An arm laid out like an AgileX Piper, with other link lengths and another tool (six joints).
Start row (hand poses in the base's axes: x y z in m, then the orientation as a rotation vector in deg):
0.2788 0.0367 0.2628 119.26 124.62 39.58
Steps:
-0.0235 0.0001 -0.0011 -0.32 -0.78 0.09
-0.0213 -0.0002 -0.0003 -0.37 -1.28 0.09
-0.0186 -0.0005 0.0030 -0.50 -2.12 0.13
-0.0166 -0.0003 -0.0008 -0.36 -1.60 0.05
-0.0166 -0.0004 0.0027 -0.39 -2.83 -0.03
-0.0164 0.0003 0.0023 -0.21 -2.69 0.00
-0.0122 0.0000 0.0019 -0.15 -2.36 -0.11
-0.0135 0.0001 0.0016 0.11 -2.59 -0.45
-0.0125 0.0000 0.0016 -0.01 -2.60 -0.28
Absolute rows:
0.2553 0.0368 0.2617 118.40 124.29 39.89
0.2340 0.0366 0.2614 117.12 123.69 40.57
0.2154 0.0361 0.2644 115.07 122.66 41.80
0.1988 0.0358 0.2636 113.58 121.82 42.72
0.1822 0.0354 0.2663 111.17 120.19 44.57
0.1658 0.0357 0.2686 108.93 118.65 46.46
0.1536 0.0357 0.2705 107.08 117.15 48.09
0.1401 0.0358 0.2721 105.46 115.12 50.06
0.1276 0.0358 0.2737 103.61 113.26 51.89

